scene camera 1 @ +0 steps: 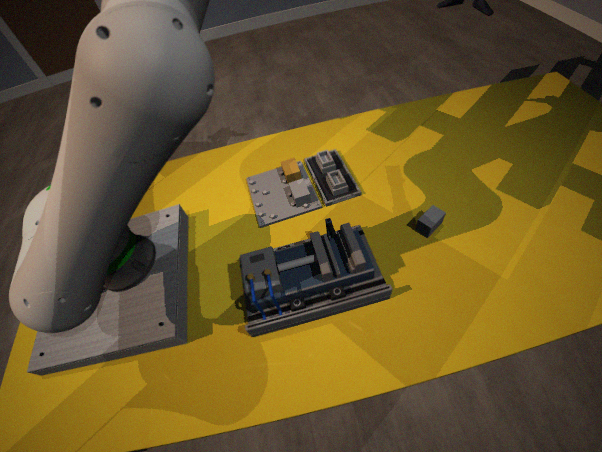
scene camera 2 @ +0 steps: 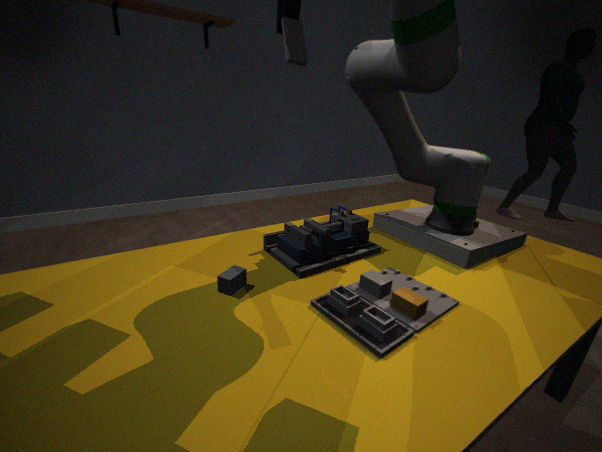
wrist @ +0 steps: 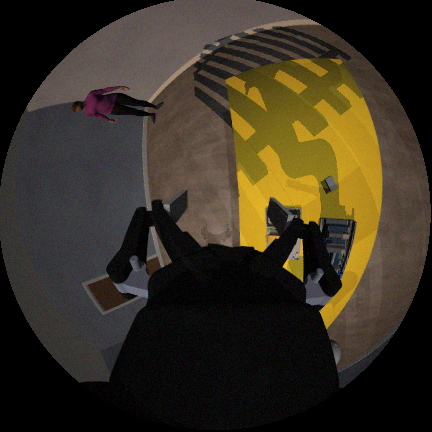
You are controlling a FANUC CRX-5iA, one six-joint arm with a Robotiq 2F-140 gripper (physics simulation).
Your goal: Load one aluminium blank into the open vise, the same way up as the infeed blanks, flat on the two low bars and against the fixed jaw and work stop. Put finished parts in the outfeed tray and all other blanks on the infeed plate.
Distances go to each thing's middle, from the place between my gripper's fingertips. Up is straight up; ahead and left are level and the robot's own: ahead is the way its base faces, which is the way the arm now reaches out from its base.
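Brass blank (scene camera 2: 404, 300): far below my hand, far behind it, a little to the left of it.
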